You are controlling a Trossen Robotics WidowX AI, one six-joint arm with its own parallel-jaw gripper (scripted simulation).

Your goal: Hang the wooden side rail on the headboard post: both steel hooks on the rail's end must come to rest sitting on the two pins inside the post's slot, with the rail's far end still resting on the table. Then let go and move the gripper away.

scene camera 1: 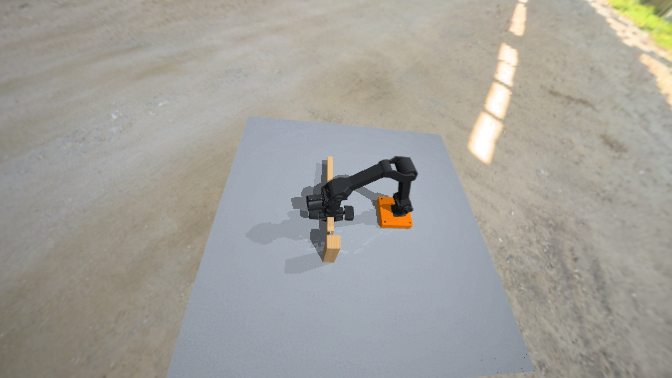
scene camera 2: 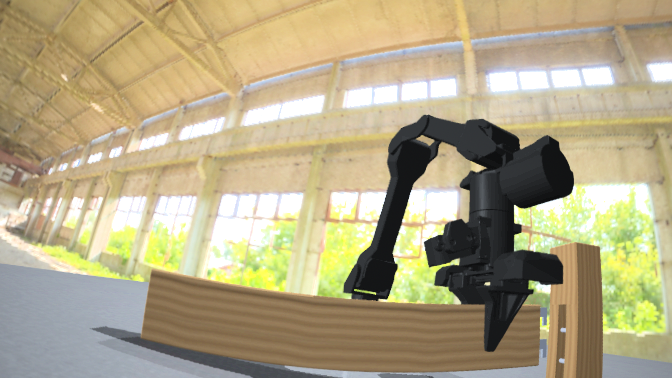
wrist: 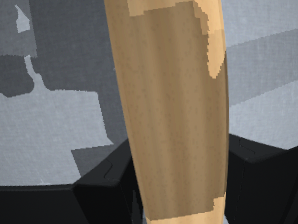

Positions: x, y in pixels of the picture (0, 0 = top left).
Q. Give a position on a wooden side rail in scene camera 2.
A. At 255, 324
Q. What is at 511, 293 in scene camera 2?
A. The gripper.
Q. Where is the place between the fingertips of the gripper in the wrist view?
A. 166, 135
